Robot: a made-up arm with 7 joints.
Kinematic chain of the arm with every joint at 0, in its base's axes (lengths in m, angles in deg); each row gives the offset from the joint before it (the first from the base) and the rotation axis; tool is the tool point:
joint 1: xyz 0 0 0.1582 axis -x
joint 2: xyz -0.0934 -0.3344 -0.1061 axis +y
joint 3: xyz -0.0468 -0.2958 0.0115 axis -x
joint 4: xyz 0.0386 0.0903 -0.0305 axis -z
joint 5: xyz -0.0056 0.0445 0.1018 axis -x
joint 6: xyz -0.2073 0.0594 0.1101 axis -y
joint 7: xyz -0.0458 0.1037 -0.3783 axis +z
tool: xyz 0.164 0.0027 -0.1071
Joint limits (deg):
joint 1: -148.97..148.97
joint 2: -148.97..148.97
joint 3: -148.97..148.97
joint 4: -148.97..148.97
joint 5: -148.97..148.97
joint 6: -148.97..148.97
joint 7: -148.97..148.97
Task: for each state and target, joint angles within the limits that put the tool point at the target. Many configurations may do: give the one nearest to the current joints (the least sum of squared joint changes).
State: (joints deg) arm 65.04 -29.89 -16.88 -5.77 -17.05 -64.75 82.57
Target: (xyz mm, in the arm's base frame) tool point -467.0 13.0 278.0
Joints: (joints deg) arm 50.32 -9.62 -39.23 5.51 -18.74 -22.11 63.76
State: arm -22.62 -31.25 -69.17 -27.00 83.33 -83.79 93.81
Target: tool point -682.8 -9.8 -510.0
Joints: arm -35.13 -31.97 -71.29 -21.19 86.40 -84.66 93.37
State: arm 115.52 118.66 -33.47 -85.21 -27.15 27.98 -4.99
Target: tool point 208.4 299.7 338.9
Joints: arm 139.50 120.00 -32.63 -71.64 -35.88 31.47 10.26
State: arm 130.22 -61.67 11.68 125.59 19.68 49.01 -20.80
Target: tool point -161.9 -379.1 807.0
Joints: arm 81.34 -51.46 9.64 147.80 33.99 50.65 -34.02
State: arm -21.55 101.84 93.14 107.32 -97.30 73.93 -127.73
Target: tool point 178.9 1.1 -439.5
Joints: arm -60.22 79.38 71.27 125.01 -97.30 53.84 -144.44
